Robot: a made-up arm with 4 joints.
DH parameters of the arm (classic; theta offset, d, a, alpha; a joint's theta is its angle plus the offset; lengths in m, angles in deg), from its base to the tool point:
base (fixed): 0 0.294 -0.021 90
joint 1: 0 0.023 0.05 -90
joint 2: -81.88 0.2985 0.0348 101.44
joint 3: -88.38 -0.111 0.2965 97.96
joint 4: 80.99 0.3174 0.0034 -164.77
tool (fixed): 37.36 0.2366 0 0
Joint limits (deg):
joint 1: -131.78..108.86
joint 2: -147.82..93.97
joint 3: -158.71..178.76
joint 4: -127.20..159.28
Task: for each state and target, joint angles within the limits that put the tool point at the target. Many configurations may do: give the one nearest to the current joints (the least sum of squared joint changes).
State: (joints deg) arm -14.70 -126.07 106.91 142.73
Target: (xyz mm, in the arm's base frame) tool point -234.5 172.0 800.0
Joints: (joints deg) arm -7.75 -147.82 125.86 158.56
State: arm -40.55 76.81 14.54 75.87
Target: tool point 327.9 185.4 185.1
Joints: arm -43.98 80.60 67.77 89.95
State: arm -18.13 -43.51 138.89 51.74
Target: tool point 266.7 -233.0 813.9
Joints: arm -20.20 -34.00 166.39 87.09
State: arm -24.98 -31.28 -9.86 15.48
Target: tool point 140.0 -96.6 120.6
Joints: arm -68.51 -38.73 5.04 26.21
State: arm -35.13 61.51 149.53 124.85
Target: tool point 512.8 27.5 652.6
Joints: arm -21.30 64.98 140.59 115.93
